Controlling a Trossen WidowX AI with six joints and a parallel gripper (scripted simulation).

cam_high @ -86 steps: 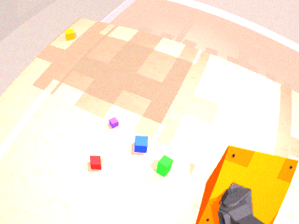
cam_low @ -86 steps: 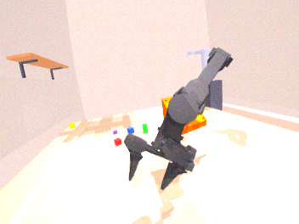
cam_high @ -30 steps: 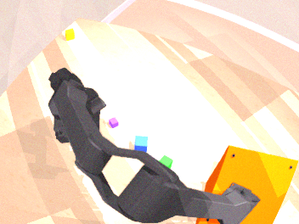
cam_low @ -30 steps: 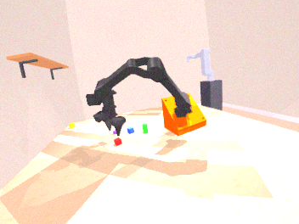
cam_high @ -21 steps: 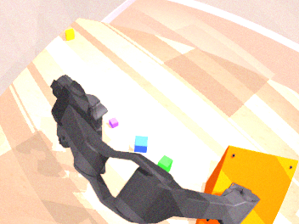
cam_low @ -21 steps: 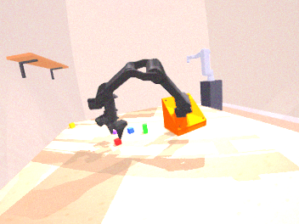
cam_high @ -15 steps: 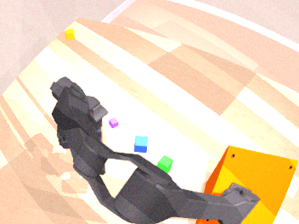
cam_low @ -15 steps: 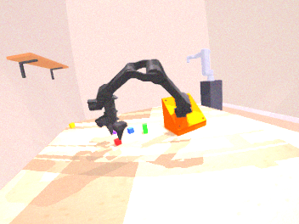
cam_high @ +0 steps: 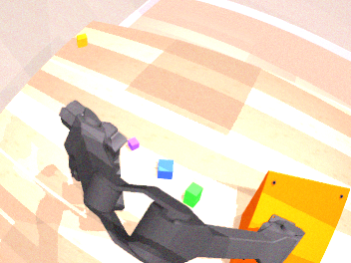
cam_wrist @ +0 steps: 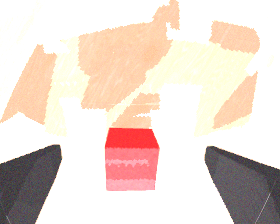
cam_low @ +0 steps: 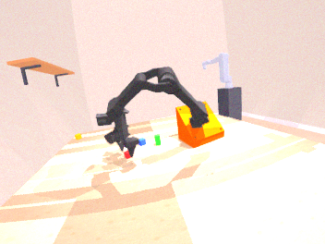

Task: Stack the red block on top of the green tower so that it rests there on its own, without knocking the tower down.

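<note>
Right now my gripper tip is 1 cm past the red block. From my gripper tip the other things lie so: yellow block (42 cm ahead, 46 cm to the right); purple block (2 cm ahead, 15 cm to the right, 1 cm below).
</note>
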